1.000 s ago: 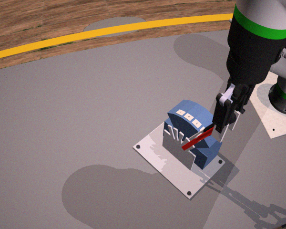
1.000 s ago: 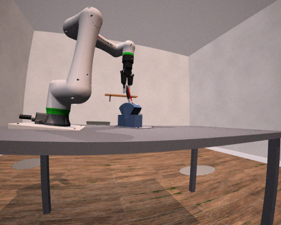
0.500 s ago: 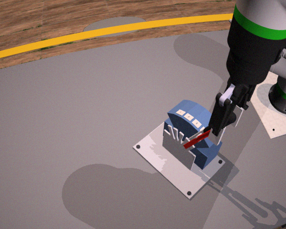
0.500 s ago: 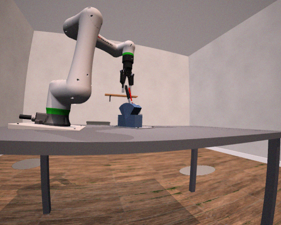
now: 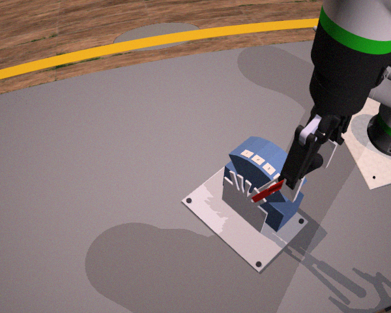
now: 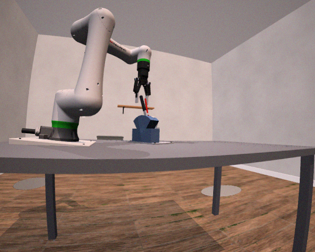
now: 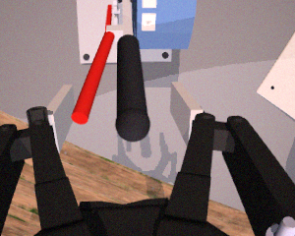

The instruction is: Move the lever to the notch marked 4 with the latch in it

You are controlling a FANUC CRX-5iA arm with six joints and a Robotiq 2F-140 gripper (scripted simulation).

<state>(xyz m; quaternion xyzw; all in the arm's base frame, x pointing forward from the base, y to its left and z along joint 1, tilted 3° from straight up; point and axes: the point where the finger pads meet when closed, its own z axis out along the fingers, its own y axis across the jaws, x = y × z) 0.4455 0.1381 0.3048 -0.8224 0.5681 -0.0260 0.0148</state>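
My gripper is now 3 cm short of the red bar, 4 cm to the left of it and 10 cm above it.
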